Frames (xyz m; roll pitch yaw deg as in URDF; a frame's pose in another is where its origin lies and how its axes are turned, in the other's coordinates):
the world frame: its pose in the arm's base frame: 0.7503 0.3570 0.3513 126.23 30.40 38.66
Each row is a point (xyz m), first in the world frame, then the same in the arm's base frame.
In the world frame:
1: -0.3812 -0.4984 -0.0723
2: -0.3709 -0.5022 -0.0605
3: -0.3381 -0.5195 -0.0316
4: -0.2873 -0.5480 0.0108
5: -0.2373 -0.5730 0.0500
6: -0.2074 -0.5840 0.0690
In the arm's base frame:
1: 0.1311 0.3136 0.2343
2: 0.1386 0.3103 0.2204
3: 0.1566 0.3079 0.1771
4: 0.1827 0.3066 0.1099
5: 0.2098 0.3066 0.0472
6: 0.2275 0.3095 0.0148

